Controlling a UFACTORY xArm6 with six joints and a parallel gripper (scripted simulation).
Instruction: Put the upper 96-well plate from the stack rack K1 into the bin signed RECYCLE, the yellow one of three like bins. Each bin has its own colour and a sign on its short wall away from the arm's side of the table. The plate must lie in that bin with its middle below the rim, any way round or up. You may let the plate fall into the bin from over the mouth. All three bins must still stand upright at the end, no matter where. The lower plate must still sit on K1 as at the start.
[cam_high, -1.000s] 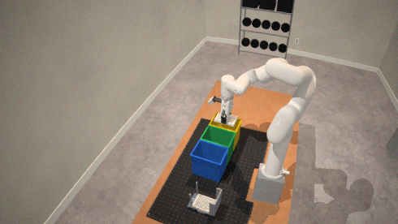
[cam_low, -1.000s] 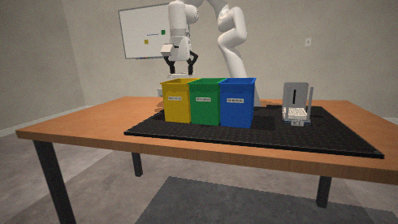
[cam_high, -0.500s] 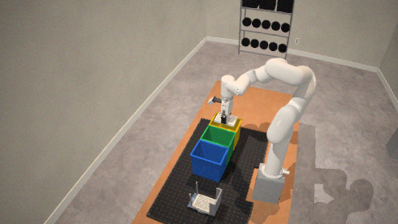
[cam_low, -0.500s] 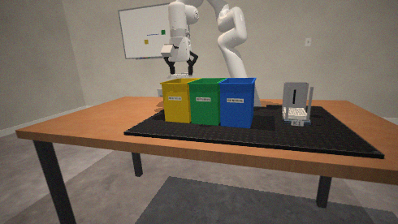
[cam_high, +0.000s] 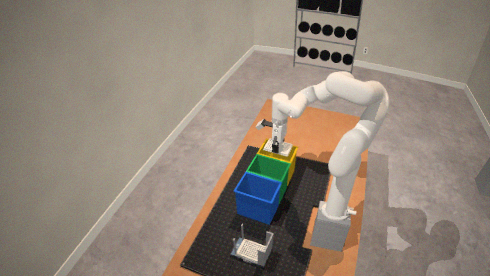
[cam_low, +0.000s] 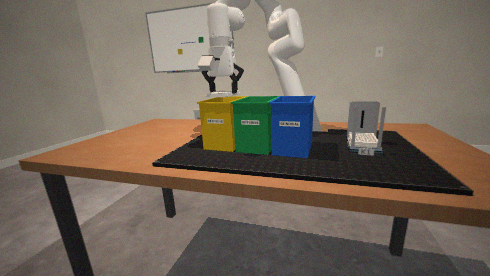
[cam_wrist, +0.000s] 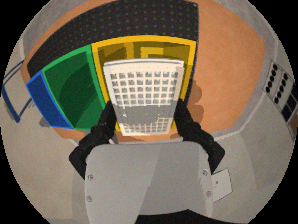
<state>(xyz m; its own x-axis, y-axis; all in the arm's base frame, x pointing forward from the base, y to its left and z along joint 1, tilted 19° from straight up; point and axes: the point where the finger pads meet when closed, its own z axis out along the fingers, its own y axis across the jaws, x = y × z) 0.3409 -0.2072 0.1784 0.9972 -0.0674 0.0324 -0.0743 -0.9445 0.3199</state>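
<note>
The white 96-well plate lies 10 mm below my hand. Round my hand: yellow bin 120 mm below; blue bin 260 mm to the left, 120 mm below, 20 mm ahead; green bin 130 mm to the left, 120 mm below, 10 mm ahead.
</note>
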